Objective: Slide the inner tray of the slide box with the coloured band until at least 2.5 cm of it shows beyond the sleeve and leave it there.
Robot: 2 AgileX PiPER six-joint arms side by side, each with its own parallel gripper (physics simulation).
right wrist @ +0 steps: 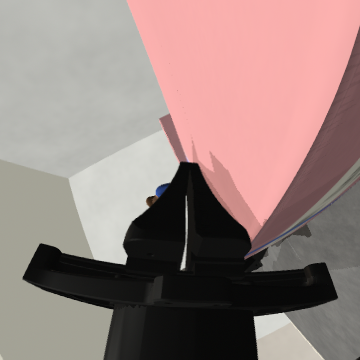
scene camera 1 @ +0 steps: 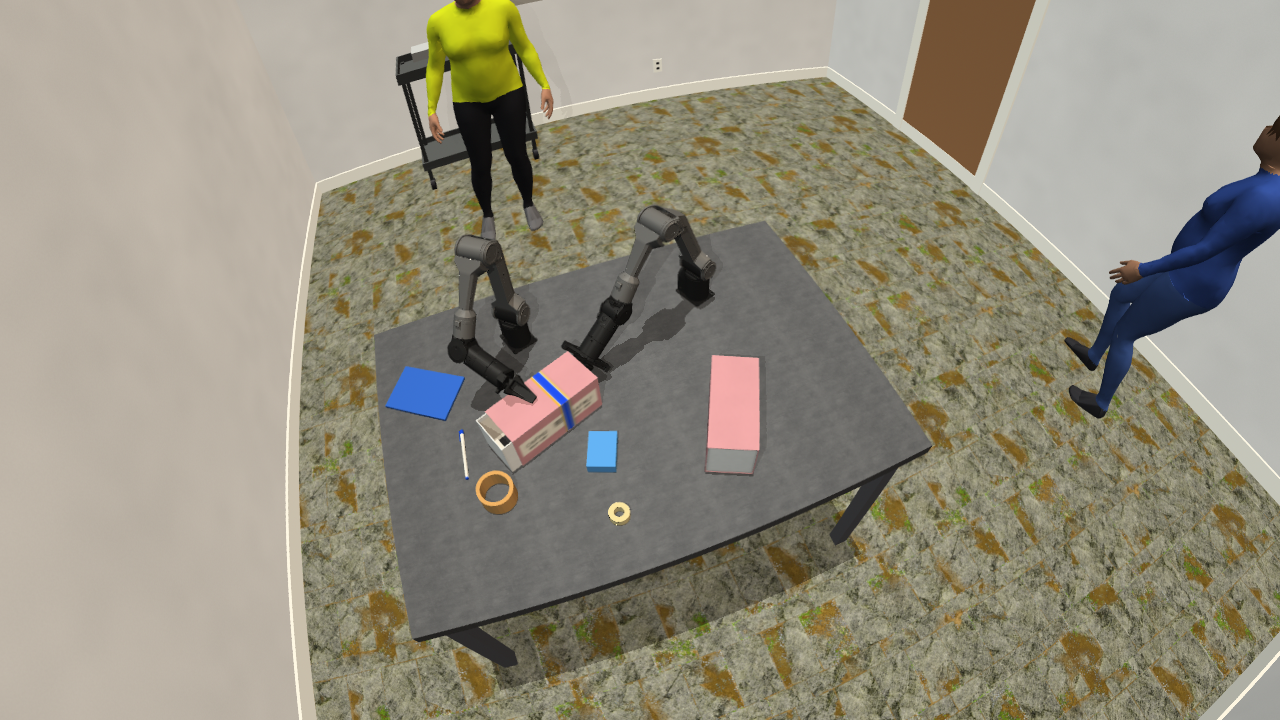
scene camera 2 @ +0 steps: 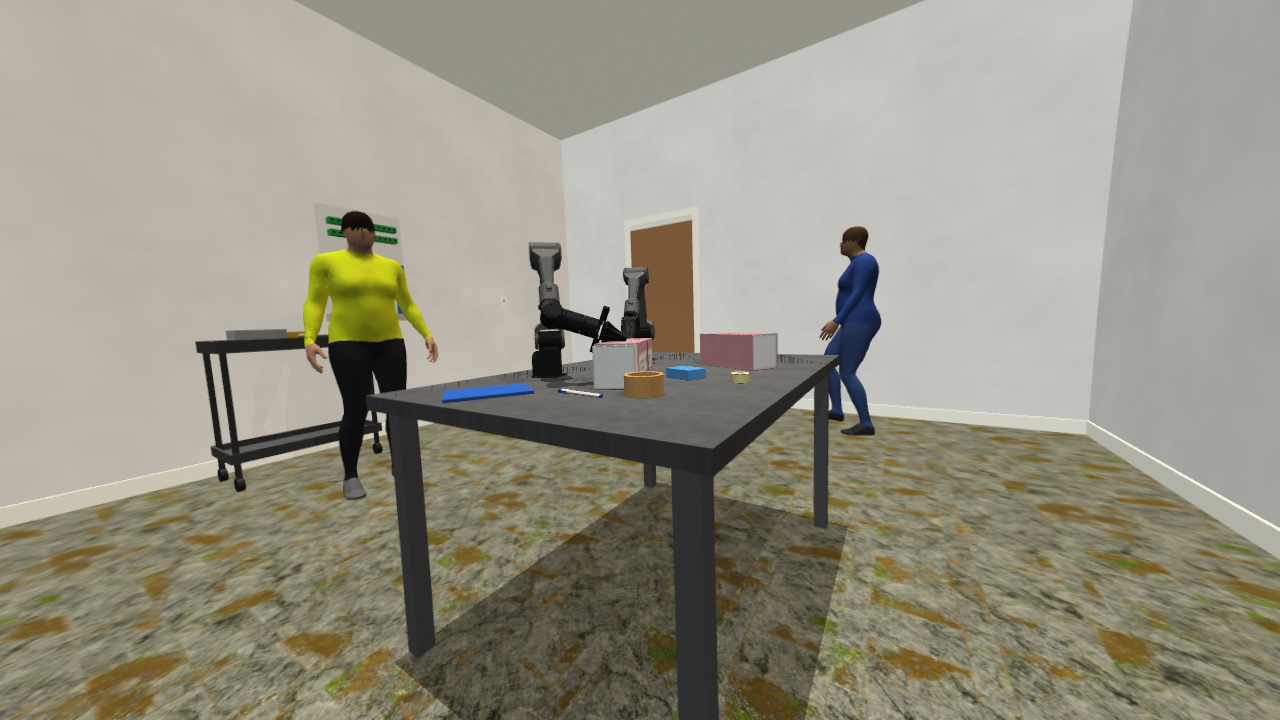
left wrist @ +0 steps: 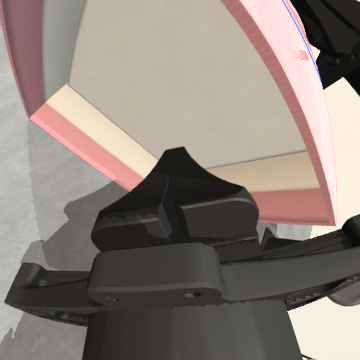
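The slide box's pink sleeve [scene camera 1: 510, 413] [scene camera 2: 643, 355] with the blue band [scene camera 1: 553, 390] lies slantwise on the table. Its pale inner tray [scene camera 1: 507, 452] [scene camera 2: 614, 367] sticks out at the lower left end in scene camera 1; the exact length cannot be read. At the opposite end, the tray's end wall [left wrist: 185, 75] is sunk inside the sleeve's rim [left wrist: 295, 206]. My left gripper [left wrist: 176, 160] [scene camera 1: 587, 358] is shut and empty, its tips at that wall just inside the opening. My right gripper [right wrist: 187, 172] [scene camera 1: 533, 397] is shut and empty, its tips against the sleeve near its top.
A plain pink box [scene camera 1: 733, 402] [scene camera 2: 738, 351] lies to the right. A light-blue block [scene camera 1: 602, 450], a small yellow ring [scene camera 1: 618, 505] and an orange ring [scene camera 1: 483, 508] lie in front. A white pen [scene camera 1: 464, 456] and a blue slab [scene camera 1: 425, 392] lie left of the sleeve. Two people stand beyond the table.
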